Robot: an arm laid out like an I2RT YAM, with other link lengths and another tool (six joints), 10 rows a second.
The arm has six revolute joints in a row. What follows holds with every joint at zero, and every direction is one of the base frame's. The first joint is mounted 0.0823 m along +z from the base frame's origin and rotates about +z. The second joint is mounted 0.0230 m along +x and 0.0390 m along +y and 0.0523 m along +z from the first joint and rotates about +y. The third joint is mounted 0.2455 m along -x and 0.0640 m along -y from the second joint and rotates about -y. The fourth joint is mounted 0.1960 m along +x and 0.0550 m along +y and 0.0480 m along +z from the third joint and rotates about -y. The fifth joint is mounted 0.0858 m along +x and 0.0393 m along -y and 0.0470 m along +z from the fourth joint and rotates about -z. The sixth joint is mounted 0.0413 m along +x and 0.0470 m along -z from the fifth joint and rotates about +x. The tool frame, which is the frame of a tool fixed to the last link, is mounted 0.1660 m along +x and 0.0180 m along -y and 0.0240 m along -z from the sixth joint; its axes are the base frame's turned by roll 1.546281, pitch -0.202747 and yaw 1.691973 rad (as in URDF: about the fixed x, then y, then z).
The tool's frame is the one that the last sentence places.
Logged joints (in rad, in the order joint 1, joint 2, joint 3, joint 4, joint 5, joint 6), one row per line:
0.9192, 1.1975, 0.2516, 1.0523, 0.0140, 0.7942
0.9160, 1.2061, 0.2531, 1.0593, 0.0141, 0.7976
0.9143, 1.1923, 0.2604, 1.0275, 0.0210, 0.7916
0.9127, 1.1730, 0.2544, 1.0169, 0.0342, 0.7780
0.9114, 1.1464, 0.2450, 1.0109, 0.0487, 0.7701
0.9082, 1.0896, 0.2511, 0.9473, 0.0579, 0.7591
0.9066, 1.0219, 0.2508, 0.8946, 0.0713, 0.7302
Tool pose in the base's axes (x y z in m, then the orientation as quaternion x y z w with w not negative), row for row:
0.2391, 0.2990, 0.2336, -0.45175, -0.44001, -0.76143, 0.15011
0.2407, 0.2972, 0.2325, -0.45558, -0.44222, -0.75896, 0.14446
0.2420, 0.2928, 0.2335, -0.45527, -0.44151, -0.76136, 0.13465
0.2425, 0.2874, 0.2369, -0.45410, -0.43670, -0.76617, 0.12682
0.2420, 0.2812, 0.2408, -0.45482, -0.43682, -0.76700, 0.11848
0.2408, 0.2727, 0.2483, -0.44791, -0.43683, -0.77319, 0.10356
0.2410, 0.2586, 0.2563, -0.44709, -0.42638, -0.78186, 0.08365
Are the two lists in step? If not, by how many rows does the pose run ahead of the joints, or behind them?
The pose runs 1 row ahead of the joints: the pose in row i belongs to the joints in row i + 1.
